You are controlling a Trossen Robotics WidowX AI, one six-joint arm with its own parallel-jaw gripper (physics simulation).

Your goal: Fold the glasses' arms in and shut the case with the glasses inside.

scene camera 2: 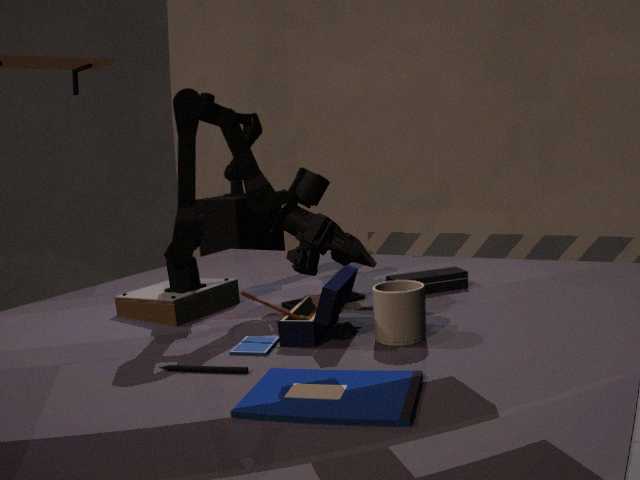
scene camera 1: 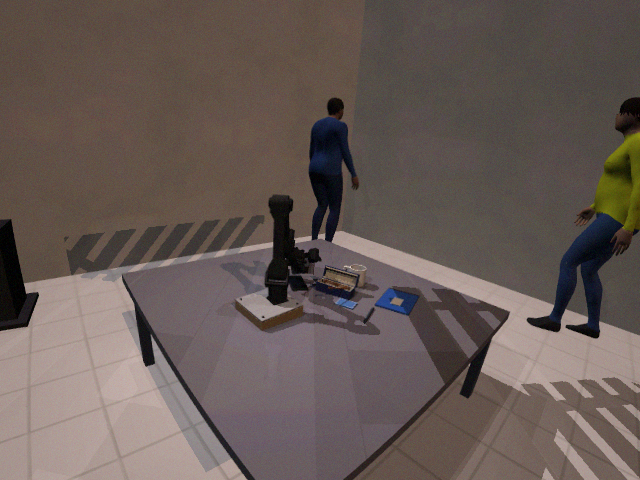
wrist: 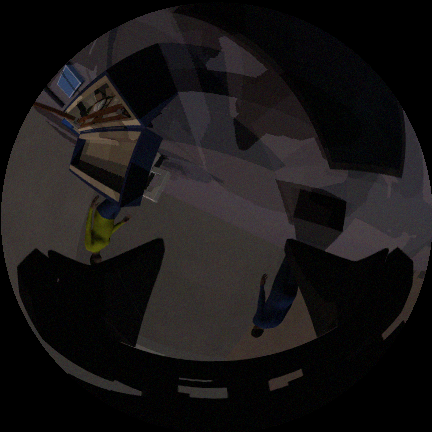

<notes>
On the table rest a small blue card point(scene camera 2: 250, 345), a blue notebook point(scene camera 2: 343, 397), a beige cup point(scene camera 2: 399, 306) and a dark flat box point(scene camera 2: 453, 278). I also see my gripper point(scene camera 2: 367, 260) and a blue glasses case point(scene camera 2: 336, 292).
The dark flat box is seen too in the wrist view point(wrist: 318, 219). My gripper shows as well in the wrist view point(wrist: 226, 245).
</notes>
